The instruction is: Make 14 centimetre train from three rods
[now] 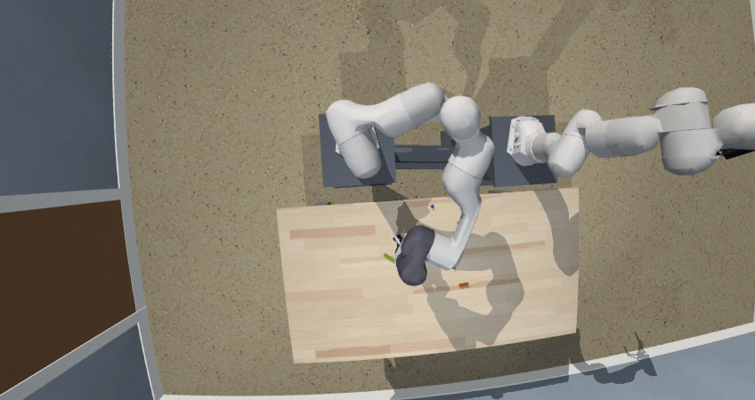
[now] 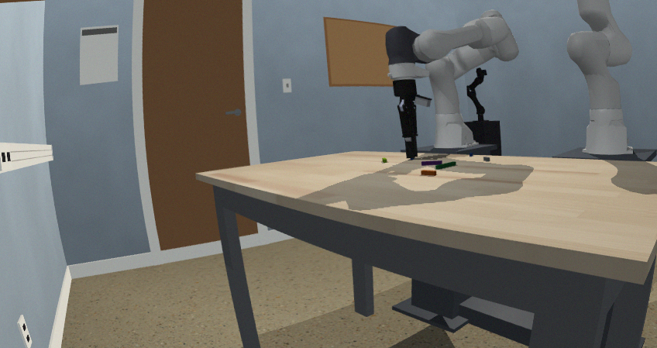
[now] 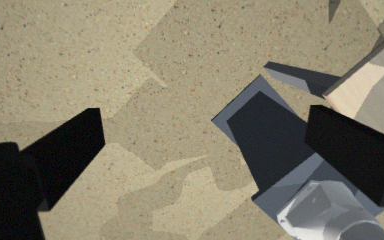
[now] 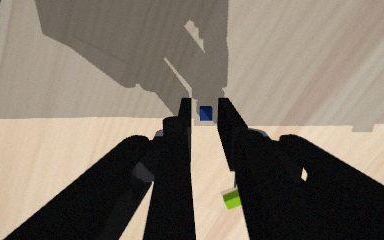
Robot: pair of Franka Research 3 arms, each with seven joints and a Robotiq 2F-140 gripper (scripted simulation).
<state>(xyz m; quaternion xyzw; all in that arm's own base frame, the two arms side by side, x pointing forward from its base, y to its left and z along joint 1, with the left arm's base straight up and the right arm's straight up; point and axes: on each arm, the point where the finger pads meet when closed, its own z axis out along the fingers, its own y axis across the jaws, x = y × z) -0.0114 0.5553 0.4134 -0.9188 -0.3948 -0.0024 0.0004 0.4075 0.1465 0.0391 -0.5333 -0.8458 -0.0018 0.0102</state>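
Observation:
My right gripper is now 70 mm past the grey rod, 270 mm to the right of it and 30 mm above it. Round my right hand: lime rod (80 mm ahead, 50 mm to the right, 30 mm below); purple rod (70 mm ahead, 160 mm to the left, 30 mm below); green rod (90 mm ahead, 240 mm to the left, 30 mm below).

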